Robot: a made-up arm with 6 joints.
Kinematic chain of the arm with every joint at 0, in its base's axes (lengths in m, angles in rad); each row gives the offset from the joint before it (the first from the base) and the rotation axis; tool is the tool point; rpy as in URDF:
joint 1: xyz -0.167 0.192 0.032 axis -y
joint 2: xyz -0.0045 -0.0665 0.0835 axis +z
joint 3: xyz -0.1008 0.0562 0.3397 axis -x
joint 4: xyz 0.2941 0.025 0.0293 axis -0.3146 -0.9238 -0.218
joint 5: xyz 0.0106 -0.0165 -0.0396 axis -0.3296 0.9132 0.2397
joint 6: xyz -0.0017 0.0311 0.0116 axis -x
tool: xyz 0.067 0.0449 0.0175 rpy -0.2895 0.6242 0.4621
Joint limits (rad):
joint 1: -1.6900..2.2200
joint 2: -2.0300..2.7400
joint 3: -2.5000..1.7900
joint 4: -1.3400..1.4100
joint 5: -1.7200..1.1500
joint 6: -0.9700..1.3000
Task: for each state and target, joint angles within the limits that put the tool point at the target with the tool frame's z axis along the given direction. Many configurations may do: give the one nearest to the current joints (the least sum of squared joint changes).
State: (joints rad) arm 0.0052 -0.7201 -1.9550 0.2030 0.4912 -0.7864
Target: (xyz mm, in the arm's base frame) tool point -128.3 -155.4 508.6 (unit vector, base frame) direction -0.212 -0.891 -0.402
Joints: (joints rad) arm 0.0699 -1.3468 -2.4804 0.3576 0.9576 -0.8412
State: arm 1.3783 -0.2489 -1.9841 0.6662 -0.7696 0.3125
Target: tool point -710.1 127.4 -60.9 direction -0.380 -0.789 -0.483
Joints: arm 2.2036 0.0686 -1.5901 0.4631 -0.4971 0.1792
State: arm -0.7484 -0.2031 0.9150 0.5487 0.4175 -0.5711
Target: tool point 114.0 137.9 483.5 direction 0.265 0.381 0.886
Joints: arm 0.0368 -0.4296 0.6781 0.4459 0.1610 -0.9535
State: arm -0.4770 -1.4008 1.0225 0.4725 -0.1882 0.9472
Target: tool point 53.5 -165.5 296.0 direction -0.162 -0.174 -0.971
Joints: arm -0.6296 -1.8158 1.7041 0.6492 -0.1352 0.3628
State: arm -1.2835 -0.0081 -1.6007 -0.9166 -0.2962 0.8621
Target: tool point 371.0 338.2 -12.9 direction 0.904 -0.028 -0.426
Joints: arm -1.3931 0.6979 -1.6509 -0.4319 -0.0781 0.6402
